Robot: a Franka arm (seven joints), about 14 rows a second.
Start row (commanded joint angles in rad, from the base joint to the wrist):
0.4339, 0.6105, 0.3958, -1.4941, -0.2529, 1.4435, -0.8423
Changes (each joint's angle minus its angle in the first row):
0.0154, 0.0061, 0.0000, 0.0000, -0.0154, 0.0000, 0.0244
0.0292, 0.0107, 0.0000, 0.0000, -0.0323, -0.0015, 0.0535
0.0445, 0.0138, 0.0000, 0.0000, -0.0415, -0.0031, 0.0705
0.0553, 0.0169, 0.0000, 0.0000, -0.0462, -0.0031, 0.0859
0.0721, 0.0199, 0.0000, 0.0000, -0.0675, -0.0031, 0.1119
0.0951, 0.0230, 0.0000, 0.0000, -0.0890, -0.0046, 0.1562
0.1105, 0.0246, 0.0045, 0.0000, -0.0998, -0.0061, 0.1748
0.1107, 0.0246, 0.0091, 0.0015, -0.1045, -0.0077, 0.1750
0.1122, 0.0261, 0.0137, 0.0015, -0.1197, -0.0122, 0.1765
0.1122, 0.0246, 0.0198, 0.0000, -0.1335, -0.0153, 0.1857
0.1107, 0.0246, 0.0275, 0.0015, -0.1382, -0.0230, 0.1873
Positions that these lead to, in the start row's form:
0.4493, 0.6166, 0.3958, -1.4941, -0.2683, 1.4435, -0.8179
0.4631, 0.6212, 0.3958, -1.4941, -0.2852, 1.4420, -0.7888
0.4784, 0.6243, 0.3958, -1.4941, -0.2944, 1.4404, -0.7718
0.4892, 0.6274, 0.3958, -1.4941, -0.2991, 1.4404, -0.7564
0.5060, 0.6304, 0.3958, -1.4941, -0.3204, 1.4404, -0.7304
0.5290, 0.6335, 0.3958, -1.4941, -0.3419, 1.4389, -0.6861
0.5444, 0.6351, 0.4003, -1.4941, -0.3527, 1.4374, -0.6675
0.5446, 0.6351, 0.4049, -1.4926, -0.3574, 1.4358, -0.6673
0.5461, 0.6366, 0.4095, -1.4926, -0.3726, 1.4313, -0.6658
0.5461, 0.6351, 0.4156, -1.4941, -0.3864, 1.4282, -0.6566
0.5446, 0.6351, 0.4233, -1.4926, -0.3911, 1.4205, -0.6550

